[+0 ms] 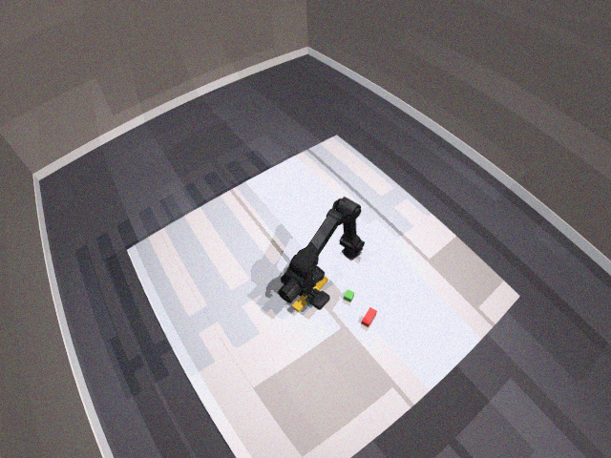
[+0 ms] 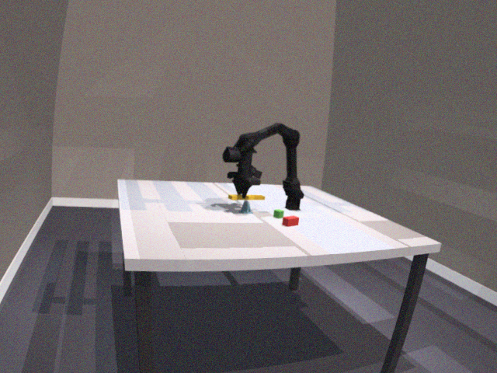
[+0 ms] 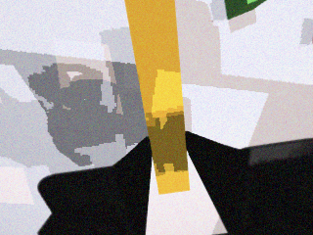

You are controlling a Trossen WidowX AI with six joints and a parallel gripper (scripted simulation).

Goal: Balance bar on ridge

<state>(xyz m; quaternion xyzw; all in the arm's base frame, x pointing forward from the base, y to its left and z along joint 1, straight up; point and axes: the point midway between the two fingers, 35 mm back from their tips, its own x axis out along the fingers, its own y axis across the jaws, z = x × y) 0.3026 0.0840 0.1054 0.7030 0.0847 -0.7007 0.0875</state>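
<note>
Now: the yellow bar 3 cm behind my gripper tip and 1 cm to the right of it. The rest, counted from my gripper tip: red block: 16 cm behind, 20 cm to the left, 5 cm below; then green cube: 16 cm behind, 7 cm to the left, 5 cm below.
</note>
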